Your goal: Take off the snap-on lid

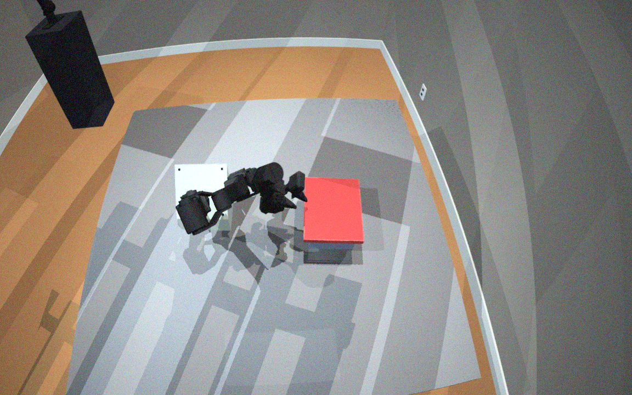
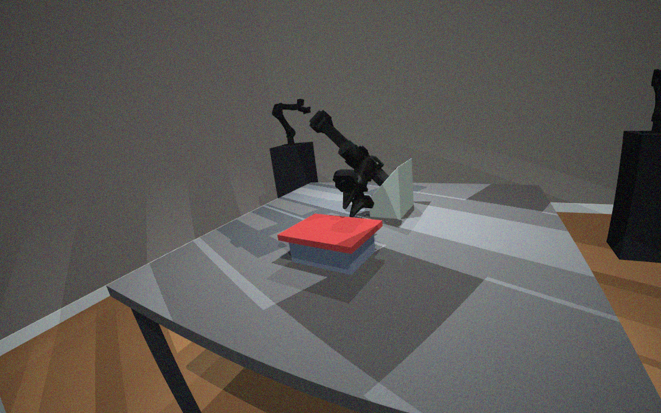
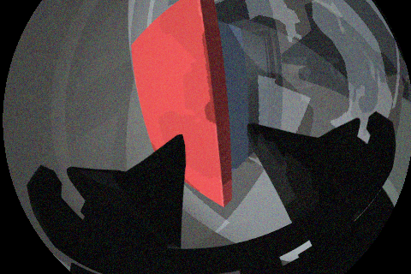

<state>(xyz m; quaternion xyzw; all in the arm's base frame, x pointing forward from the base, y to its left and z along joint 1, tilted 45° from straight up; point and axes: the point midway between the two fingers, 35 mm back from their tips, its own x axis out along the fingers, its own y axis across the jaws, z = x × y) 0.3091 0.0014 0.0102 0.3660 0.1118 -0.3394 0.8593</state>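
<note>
My gripper tip is 10 cm short of the red lid, 2 cm above it and 1 cm to the left of it. The rest, counted from my gripper tip: storage box: 10 cm ahead, 6 cm below, 1 cm to the right.
</note>
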